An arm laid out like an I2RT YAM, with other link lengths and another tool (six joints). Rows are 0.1 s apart.
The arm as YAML. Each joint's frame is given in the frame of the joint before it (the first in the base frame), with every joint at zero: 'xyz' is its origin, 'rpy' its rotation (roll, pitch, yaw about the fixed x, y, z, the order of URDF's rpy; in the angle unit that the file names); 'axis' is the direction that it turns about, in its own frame. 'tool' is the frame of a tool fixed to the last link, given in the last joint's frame.
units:
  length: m
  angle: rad
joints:
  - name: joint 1
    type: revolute
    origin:
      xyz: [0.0, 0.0, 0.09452]
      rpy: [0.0, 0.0, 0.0]
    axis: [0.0, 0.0, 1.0]
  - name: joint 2
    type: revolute
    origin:
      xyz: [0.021, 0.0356, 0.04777]
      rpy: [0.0, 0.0, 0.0]
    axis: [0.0, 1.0, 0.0]
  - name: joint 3
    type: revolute
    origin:
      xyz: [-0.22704, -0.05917, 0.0]
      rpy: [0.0, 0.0, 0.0]
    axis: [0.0, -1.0, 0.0]
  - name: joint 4
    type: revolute
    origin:
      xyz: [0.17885, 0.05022, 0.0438]
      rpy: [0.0, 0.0, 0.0]
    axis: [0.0, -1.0, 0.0]
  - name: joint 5
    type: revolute
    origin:
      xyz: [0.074, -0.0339, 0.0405]
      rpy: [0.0, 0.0, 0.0]
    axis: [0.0, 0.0, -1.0]
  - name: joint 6
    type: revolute
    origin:
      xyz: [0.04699, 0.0, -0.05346]
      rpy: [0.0, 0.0, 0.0]
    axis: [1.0, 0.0, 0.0]
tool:
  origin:
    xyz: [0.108, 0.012, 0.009]
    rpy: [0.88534, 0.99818, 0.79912]
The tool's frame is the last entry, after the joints.
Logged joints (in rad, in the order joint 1, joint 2, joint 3, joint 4, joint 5, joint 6), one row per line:
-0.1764 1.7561 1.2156 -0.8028 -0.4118 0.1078
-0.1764 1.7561 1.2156 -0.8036 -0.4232 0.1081
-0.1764 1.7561 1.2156 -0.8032 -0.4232 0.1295
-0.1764 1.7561 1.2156 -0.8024 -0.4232 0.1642
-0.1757 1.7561 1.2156 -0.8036 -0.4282 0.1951
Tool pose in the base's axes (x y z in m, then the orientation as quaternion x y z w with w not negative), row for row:
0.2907 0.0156 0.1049 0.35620 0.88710 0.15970 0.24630
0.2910 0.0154 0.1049 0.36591 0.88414 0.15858 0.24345
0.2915 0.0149 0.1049 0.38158 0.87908 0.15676 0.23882
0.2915 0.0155 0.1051 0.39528 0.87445 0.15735 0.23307
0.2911 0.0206 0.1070 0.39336 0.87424 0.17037 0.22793
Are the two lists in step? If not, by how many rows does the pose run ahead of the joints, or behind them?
The pose runs 1 row ahead of the joints: the pose in row i belongs to the joints in row i + 1.
